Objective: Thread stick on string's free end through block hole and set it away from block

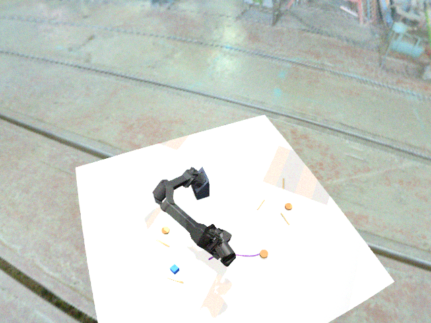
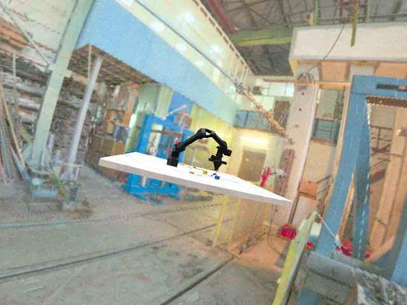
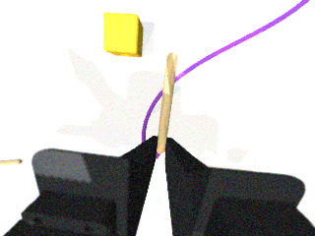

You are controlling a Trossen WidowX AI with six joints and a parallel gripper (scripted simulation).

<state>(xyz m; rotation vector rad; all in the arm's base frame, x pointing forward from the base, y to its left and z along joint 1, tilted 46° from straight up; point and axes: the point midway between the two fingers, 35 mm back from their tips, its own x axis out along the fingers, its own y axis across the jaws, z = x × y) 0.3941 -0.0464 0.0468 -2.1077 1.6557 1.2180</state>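
The yellow wooden block is 8 cm behind my gripper tip, 5 cm to the left of it and 4 cm below it. The rest, counted from my gripper tip: blue cube (19 cm to the right, 4 cm below, 2 cm behind); then thin wooden stick (1 cm to the left, 1 cm behind); then round button (23 cm to the left, 5 cm below, 5 cm ahead).
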